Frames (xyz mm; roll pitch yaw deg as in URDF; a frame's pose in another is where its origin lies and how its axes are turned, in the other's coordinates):
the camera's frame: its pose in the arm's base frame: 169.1 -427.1 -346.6 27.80 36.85 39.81
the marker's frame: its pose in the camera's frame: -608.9 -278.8 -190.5 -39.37 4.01 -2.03
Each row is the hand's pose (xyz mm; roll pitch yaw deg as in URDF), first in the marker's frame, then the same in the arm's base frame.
Working: the marker's frame: its pose in the arm's base frame: -241.7 -974.9 -220.3 -11.43 41.34 39.91

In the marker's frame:
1: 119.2 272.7 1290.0 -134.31 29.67 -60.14
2: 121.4 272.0 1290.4 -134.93 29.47 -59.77
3: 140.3 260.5 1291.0 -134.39 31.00 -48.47
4: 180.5 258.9 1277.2 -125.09 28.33 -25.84
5: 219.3 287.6 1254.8 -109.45 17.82 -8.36
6: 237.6 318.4 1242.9 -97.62 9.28 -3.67
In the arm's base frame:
1: 104.6 -3.3 609.6 175.57 32.54 -43.07
2: 106.5 -2.5 608.6 174.99 32.66 -42.64
3: 126.0 -0.7 598.2 173.56 41.22 -36.46
4: 145.2 9.7 561.8 -171.87 54.63 -14.39
5: 138.4 34.9 515.4 -135.08 55.77 19.49
6: 122.0 57.5 490.0 -114.69 49.45 31.61

